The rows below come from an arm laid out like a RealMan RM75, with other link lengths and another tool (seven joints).
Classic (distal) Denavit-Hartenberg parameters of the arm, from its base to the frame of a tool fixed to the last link. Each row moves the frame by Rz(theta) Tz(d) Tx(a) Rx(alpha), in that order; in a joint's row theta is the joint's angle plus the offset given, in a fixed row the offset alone. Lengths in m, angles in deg.
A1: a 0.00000  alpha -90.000  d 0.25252  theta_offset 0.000
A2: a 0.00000  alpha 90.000  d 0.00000  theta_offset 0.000
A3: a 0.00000  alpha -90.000  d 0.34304  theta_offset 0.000
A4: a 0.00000  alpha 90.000  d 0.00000  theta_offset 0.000
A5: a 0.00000  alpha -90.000  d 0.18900  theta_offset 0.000
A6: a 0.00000  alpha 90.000  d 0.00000  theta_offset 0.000
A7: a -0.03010  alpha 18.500  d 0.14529  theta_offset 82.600
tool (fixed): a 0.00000  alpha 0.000  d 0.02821  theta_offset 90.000
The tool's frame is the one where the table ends.
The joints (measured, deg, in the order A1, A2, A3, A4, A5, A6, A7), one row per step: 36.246 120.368 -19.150 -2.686 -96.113 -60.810 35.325; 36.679 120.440 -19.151 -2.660 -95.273 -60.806 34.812; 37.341 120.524 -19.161 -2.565 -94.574 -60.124 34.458; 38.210 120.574 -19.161 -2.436 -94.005 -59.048 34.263; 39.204 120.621 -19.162 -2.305 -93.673 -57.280 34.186; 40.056 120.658 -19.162 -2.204 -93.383 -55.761 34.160; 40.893 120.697 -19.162 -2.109 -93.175 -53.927 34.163; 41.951 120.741 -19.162 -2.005 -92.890 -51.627 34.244; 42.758 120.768 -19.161 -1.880 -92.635 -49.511 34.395; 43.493 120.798 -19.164 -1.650 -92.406 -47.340 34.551; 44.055 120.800 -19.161 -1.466 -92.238 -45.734 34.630; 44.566 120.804 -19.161 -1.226 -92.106 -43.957 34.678; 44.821 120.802 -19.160 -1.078 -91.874 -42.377 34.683
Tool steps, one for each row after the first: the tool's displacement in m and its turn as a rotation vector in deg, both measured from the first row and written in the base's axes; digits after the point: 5 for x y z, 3 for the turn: -0.00337 0.00337 0.00118 0.669 0.118 0.310; -0.00660 0.00780 0.00123 1.065 -0.057 0.263; -0.01015 0.01333 0.00092 1.284 -0.400 0.061; -0.01275 0.01935 -0.00023 1.237 -1.180 -0.525; -0.01500 0.02446 -0.00112 1.201 -1.823 -1.054; -0.01629 0.02934 -0.00226 1.079 -2.677 -1.827; -0.01798 0.03543 -0.00347 0.944 -3.684 -2.839; -0.01818 0.03987 -0.00454 0.787 -4.546 -3.986; -0.01774 0.04340 -0.00612 0.522 -5.398 -5.264; -0.01751 0.04606 -0.00709 0.342 -6.063 -6.177; -0.01642 0.04811 -0.00839 0.083 -6.853 -7.253; -0.01372 0.04901 -0.00892 -0.032 -7.548 -8.434
